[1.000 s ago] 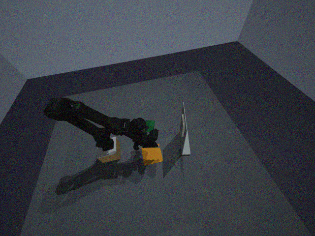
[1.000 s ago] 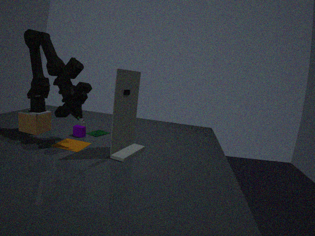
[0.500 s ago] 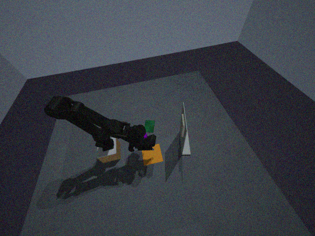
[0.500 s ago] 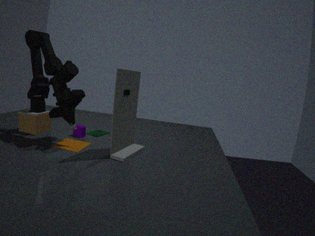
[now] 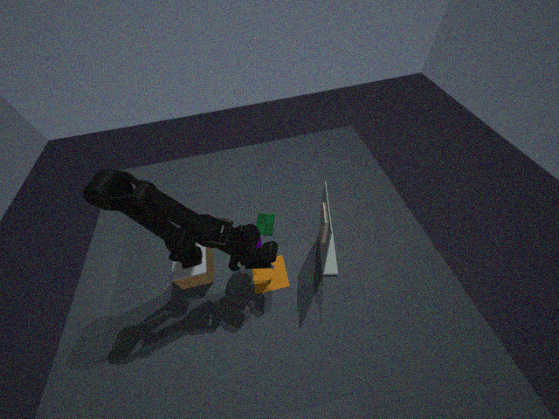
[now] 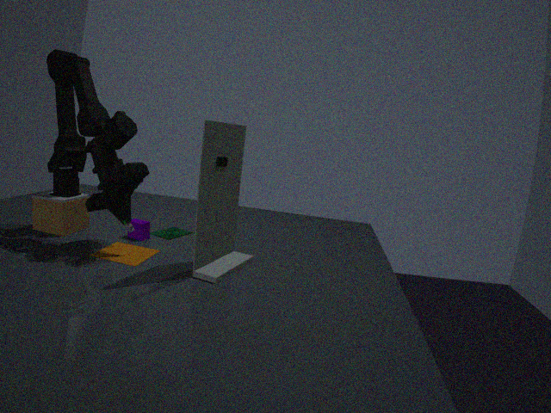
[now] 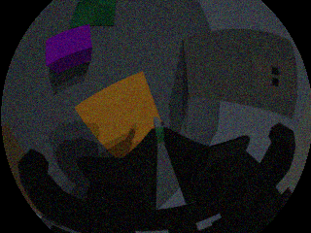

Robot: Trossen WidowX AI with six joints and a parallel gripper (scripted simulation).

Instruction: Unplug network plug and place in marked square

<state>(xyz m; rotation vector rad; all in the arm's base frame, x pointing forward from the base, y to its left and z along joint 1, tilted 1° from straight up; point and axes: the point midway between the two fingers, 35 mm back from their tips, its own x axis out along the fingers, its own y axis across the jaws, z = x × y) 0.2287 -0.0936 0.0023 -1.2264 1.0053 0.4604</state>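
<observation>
Now: gripper tip 70 mm above the orange square and 10 mm past it. Also, from my gripper tip: upright panel 200 mm ahead, 70 mm above, 20 mm to the left; then network plug right at my gripper tip; then flat green block 210 mm to the left, 70 mm below, 30 mm ahead.
</observation>
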